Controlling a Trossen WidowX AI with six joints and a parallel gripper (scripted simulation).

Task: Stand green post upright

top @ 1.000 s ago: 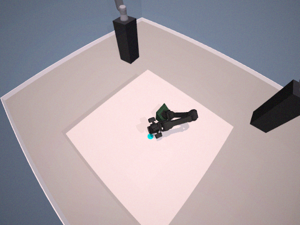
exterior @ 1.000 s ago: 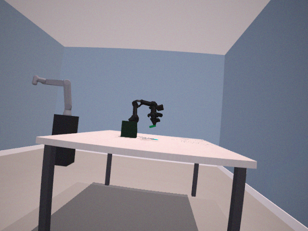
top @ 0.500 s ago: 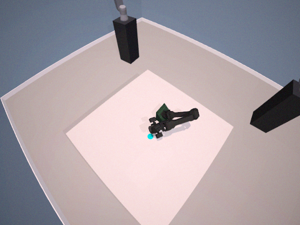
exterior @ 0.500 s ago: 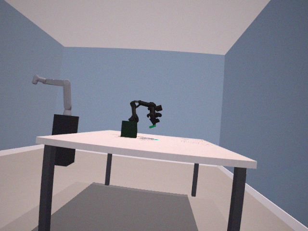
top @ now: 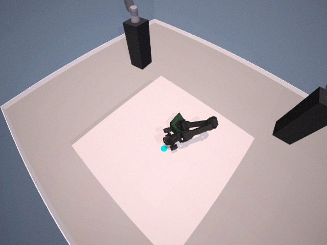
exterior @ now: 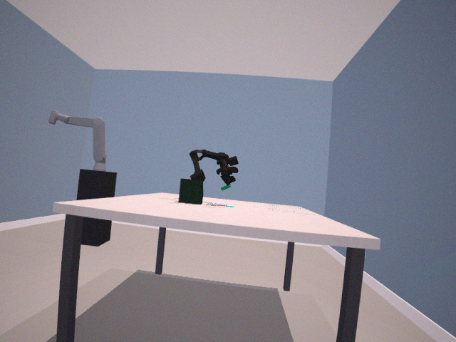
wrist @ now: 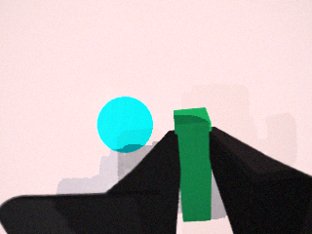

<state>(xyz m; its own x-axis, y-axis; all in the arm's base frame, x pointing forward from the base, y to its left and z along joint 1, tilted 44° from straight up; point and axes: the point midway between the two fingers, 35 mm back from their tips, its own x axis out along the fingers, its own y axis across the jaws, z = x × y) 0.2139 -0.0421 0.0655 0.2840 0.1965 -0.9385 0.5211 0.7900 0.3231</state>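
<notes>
My gripper tip is 2 cm short of the cyan circle, 1 cm to the right of it and 13 cm above it. The rest, counted from my gripper tip: green post: 2 cm behind, 1 cm to the left, 1 cm below.
</notes>
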